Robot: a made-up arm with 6 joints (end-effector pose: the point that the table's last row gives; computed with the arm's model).
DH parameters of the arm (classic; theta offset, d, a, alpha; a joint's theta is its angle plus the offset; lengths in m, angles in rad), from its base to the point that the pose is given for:
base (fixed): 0 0 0 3.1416
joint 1: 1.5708 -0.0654 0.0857 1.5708
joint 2: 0 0.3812 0.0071 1.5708
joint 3: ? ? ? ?
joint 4: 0 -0.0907 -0.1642 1.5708
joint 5: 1.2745 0 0.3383 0
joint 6: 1.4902 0 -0.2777 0
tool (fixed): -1.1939 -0.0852 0 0
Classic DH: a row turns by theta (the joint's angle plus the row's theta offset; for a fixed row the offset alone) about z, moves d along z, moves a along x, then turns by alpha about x.
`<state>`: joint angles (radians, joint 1 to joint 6).
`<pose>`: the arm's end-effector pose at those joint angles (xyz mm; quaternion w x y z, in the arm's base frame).
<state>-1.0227 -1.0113 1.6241 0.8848 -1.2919 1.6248</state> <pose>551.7 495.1 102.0 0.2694 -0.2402 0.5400 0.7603</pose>
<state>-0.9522 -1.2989 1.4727 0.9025 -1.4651 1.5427</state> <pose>574.4 403.4 307.0 0.4824 -0.3857 0.4806 0.6225</pose>
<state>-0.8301 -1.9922 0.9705 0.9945 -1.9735 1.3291</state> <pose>-7.8 288.3 538.7 0.7701 -0.6259 0.0598 0.1080</pose>
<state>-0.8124 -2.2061 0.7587 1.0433 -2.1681 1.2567</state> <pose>-253.5 232.5 372.1 0.7743 -0.6128 -0.1465 -0.0583</pose>
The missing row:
joint 3: 0 0.3149 0.1035 -1.5708
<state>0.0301 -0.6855 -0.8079 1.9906 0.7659 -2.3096</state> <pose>215.3 286.5 694.1 0.4516 0.6685 0.1053 -0.5814</pose>
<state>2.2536 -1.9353 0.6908 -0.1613 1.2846 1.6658</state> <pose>-274.4 -55.8 -516.5 0.3683 0.8344 0.1938 0.3613</pose>
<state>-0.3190 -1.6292 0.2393 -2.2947 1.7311 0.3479</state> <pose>720.0 144.2 526.1 0.2426 0.6149 -0.6826 0.3117</pose>
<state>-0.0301 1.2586 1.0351 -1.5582 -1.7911 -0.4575</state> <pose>353.0 -403.6 -293.3 0.4543 0.3893 -0.3220 -0.7338</pose>
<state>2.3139 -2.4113 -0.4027 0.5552 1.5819 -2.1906</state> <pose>-193.0 -177.3 -440.6 0.0468 -0.6661 0.4595 -0.5857</pose>
